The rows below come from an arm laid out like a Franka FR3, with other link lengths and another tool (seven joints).
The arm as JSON. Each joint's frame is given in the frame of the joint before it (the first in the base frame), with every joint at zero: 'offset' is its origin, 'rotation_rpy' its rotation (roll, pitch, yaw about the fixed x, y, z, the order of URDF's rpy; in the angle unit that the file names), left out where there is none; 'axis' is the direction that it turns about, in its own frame. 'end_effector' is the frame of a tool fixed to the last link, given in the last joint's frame.
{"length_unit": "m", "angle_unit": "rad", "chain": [
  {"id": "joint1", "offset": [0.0, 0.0, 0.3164], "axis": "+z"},
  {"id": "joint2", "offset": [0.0, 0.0, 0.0], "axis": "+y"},
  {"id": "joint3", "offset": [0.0, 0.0, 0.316], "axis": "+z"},
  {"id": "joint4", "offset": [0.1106, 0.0, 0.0], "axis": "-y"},
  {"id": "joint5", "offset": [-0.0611, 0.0, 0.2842], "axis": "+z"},
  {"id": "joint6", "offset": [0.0, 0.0, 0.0], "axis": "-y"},
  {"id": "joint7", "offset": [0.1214, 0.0, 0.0], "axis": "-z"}
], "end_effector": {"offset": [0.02, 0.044, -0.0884], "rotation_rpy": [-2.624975, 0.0, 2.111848]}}
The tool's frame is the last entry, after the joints.
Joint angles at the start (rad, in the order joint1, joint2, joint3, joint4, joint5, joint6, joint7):
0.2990, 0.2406, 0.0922, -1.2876, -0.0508, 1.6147, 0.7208
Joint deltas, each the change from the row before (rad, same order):
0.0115, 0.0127, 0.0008, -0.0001, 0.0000, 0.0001, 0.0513
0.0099, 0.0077, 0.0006, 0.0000, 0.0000, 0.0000, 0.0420
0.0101, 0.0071, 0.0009, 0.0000, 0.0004, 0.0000, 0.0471
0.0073, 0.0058, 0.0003, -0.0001, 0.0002, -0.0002, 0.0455
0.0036, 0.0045, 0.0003, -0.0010, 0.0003, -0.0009, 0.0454
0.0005, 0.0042, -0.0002, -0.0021, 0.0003, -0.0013, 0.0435
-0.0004, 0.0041, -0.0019, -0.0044, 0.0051, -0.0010, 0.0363
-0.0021, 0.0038, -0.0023, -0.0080, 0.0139, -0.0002, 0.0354
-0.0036, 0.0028, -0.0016, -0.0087, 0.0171, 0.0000, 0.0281
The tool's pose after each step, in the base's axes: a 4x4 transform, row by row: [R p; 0 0 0 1], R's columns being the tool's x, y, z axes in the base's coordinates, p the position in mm. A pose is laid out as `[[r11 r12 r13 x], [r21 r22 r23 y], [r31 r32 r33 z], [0 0 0 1]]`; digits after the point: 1 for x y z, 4 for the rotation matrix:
[[-0.1678 0.8937 -0.4162 587.3], [0.9858 0.1480 -0.0797 256.4], [-0.0096 -0.4236 -0.9058 588.4], [0 0 0 1]]
[[-0.1368 0.8947 -0.4252 587.9], [0.9906 0.1203 -0.0656 261.7], [-0.0076 -0.4302 -0.9027 583.6], [0 0 0 1]]
[[-0.1011 0.8954 -0.4337 588.3], [0.9949 0.0887 -0.0488 267.0], [-0.0052 -0.4364 -0.8998 579.1], [0 0 0 1]]
[[-0.0634 0.8955 -0.4405 589.1], [0.9980 0.0553 -0.0313 270.2], [-0.0036 -0.4416 -0.8972 575.4], [0 0 0 1]]
[[-0.0221 0.8944 -0.4468 590.3], [0.9998 0.0185 -0.0123 271.1], [-0.0028 -0.4470 -0.8945 572.0], [0 0 0 1]]
[[0.0210 0.8912 -0.4532 592.3], [0.9998 -0.0202 0.0067 269.9], [-0.0032 -0.4533 -0.8914 568.1], [0 0 0 1]]
[[0.0594 0.8849 -0.4620 594.4], [0.9982 -0.0534 0.0260 267.9], [-0.0017 -0.4627 -0.8865 563.3], [0 0 0 1]]
[[0.0990 0.8744 -0.4751 596.5], [0.9951 -0.0845 0.0519 265.4], [0.0053 -0.4779 -0.8784 557.2], [0 0 0 1]]
[[0.1324 0.8625 -0.4884 598.2], [0.9911 -0.1082 0.0776 262.7], [0.0141 -0.4943 -0.8692 551.4], [0 0 0 1]]

